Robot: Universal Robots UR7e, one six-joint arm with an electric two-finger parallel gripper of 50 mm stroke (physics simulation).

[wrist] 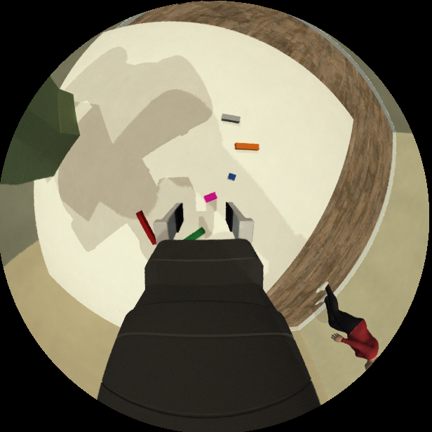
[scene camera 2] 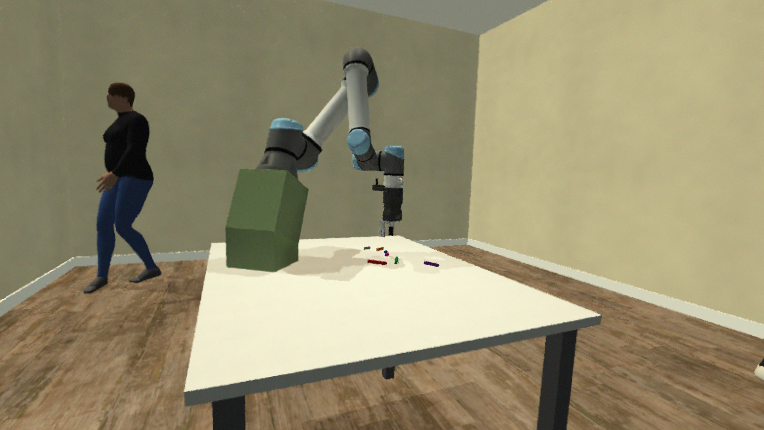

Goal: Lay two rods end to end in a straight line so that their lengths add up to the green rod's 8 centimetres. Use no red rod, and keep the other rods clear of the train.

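Frame: origin at the arm's base, x up, y right, z ahead, level; centimetres.
Seen in the pictures: gripper, fingertip midpoint: (scene camera 2: 386,236); arm's base, link origin: (scene camera 2: 275,179).
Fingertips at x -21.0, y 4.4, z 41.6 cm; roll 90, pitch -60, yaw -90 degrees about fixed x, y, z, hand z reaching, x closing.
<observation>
Pixels of each thing's top centre, then the offset from my fingertips to it. Level surfaces: height alone.
- short magenta rod, top centre: (scene camera 2: 386,253) dx -7.1, dy -0.7, dz +0.7 cm
- green rod, top centre: (scene camera 2: 396,258) dx -7.1, dy +8.7, dz +0.9 cm
- purple rod, top centre: (scene camera 2: 431,262) dx -7.1, dy +16.6, dz +11.4 cm
- small blue rod, top centre: (scene camera 2: 385,250) dx -7.1, dy -5.5, dz +2.0 cm
- orange rod, top centre: (scene camera 2: 380,247) dx -7.1, dy -11.4, dz +1.5 cm
- grey rod, top centre: (scene camera 2: 367,246) dx -7.1, dy -14.3, dz -3.4 cm
- red rod, top centre: (scene camera 2: 377,260) dx -7.1, dy +10.3, dz -7.1 cm
- white table, surface height: dx -8.1 cm
My gripper (scene camera 2: 387,232) (wrist: 204,211) is open and empty, above the table. In the wrist view a short magenta rod (scene camera 2: 386,254) (wrist: 210,197) lies just beyond the gap between the fingertips. The green rod (scene camera 2: 396,260) (wrist: 195,234) shows in part; the gripper body hides the rest. A purple rod (scene camera 2: 431,263) lies apart at the right in the scene view and does not show in the wrist view. A small blue rod (scene camera 2: 386,251) (wrist: 232,176), an orange rod (scene camera 2: 380,248) (wrist: 247,146) and a grey rod (scene camera 2: 366,247) (wrist: 231,118) lie apart, farther up the wrist view.
A red rod (scene camera 2: 376,262) (wrist: 146,228) lies left of the fingers in the wrist view. The green block (scene camera 2: 261,219) (wrist: 40,135) under the arm's base stands on the white table (scene camera 2: 374,315) (wrist: 295,100). People stand on the floor beyond the table.
</observation>
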